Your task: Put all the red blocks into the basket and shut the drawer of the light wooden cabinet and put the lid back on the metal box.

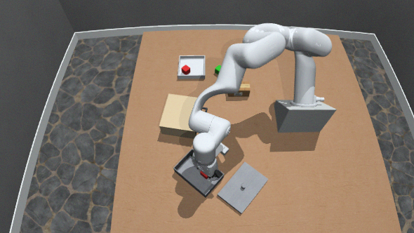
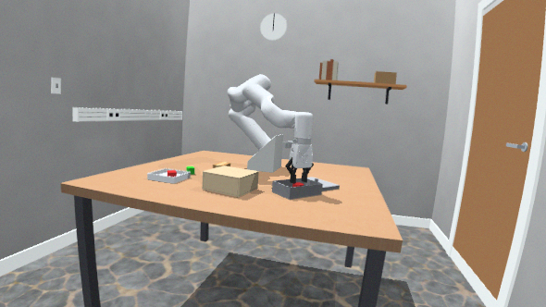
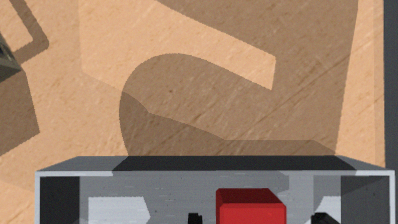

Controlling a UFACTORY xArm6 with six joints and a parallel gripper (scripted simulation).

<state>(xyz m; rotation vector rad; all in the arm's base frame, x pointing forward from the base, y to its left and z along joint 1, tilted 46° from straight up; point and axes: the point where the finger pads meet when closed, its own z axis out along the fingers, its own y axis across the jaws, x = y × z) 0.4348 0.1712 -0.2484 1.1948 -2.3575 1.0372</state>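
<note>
The metal box lies 3 cm below my hand and 3 cm ahead of it. Round my hand: flat lid 16 cm behind, 6 cm to the left, 5 cm below; white basket 59 cm to the right, 11 cm ahead, 5 cm below; taped cardboard box 44 cm to the right, 14 cm behind, 2 cm below.
</note>
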